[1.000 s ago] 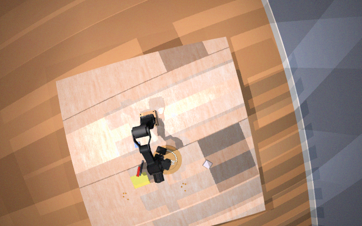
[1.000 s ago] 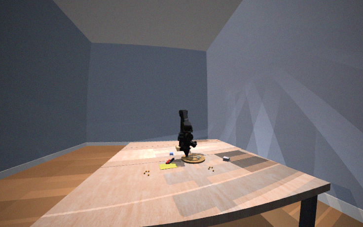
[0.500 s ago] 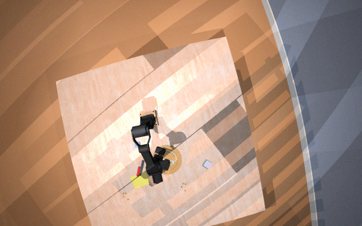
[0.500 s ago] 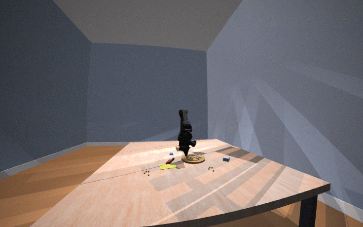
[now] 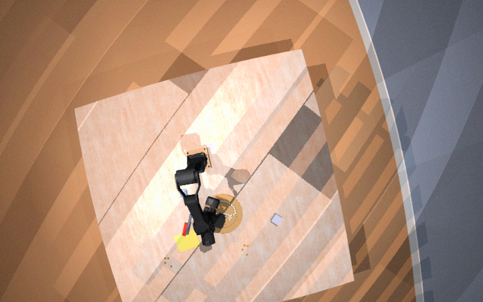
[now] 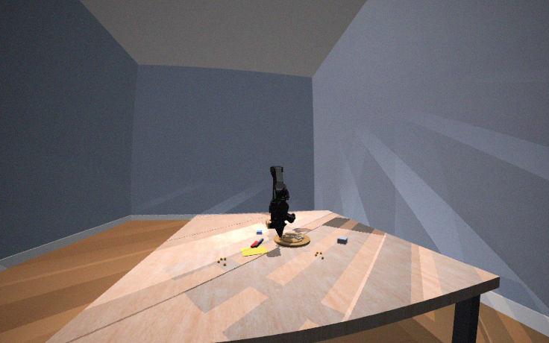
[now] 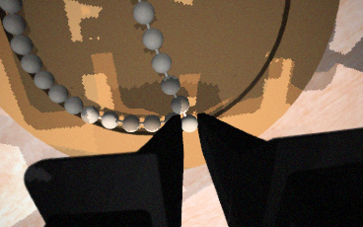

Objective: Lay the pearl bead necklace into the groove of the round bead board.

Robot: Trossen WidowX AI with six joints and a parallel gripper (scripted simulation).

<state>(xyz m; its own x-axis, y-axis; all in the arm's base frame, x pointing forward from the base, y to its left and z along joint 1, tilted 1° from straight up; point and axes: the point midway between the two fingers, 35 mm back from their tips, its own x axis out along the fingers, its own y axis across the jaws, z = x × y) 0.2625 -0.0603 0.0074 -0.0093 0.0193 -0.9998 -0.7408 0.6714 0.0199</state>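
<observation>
My gripper tip is 6 cm to the right of the round bead board, 3 cm short of it and 1 cm above it. The rest, counted from my gripper tip: blue block 14 cm behind, 9 cm to the right, 1 cm below; yellow note 17 cm to the right, 9 cm ahead, 2 cm below; red marker 14 cm to the right, 2 cm ahead, 1 cm below.
</observation>
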